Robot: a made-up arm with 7 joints.
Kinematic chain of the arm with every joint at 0, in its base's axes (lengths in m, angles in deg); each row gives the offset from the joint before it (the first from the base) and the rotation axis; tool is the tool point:
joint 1: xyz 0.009 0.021 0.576 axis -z
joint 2: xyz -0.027 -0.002 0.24 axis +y
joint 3: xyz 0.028 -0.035 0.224 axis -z
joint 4: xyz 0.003 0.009 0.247 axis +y
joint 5: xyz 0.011 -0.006 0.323 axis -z
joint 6: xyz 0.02 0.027 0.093 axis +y
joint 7: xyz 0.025 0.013 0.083 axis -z
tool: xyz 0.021 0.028 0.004
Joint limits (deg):
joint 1: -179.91..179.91
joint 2: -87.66..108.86
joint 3: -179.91..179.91
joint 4: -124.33..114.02
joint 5: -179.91..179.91
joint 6: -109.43..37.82
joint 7: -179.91..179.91
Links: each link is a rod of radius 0.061 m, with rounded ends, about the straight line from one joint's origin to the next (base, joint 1, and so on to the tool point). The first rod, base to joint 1, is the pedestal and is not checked.
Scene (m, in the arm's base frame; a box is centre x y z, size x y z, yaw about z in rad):
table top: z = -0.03
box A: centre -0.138 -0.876 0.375 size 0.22 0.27 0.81 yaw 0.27
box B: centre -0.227 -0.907 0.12 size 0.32 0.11 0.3 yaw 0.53
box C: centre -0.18 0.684 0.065 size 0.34 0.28 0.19 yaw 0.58
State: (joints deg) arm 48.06 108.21 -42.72 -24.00 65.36 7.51 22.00
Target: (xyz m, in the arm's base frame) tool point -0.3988 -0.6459 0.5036
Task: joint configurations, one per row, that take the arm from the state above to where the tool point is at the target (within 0.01 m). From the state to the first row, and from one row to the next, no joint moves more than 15 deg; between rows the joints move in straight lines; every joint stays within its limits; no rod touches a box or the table.
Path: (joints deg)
1: 51.21 108.37 -31.65 -38.52 76.62 15.09 20.81
2: 54.36 108.54 -20.58 -53.04 87.89 22.66 19.63
3: 57.51 108.70 -9.51 -67.56 99.15 30.24 18.44
4: 60.66 108.86 1.55 -82.08 110.41 37.82 17.26
5: 74.95 108.31 -7.53 -84.00 99.61 36.28 22.01
6: 89.25 107.75 -16.61 -85.93 88.80 34.74 26.75
7: 103.54 107.20 -25.68 -87.85 78.00 33.20 31.50
8: 117.84 106.64 -34.76 -89.77 67.19 31.67 36.25
9: 110.07 107.20 -47.07 -83.93 70.90 29.29 34.06
10: 102.29 107.75 -59.38 -78.09 74.60 26.92 31.88
11: 94.52 108.31 -71.69 -72.25 78.30 24.55 29.70
12: 86.75 108.86 -84.00 -66.41 82.00 22.17 27.51

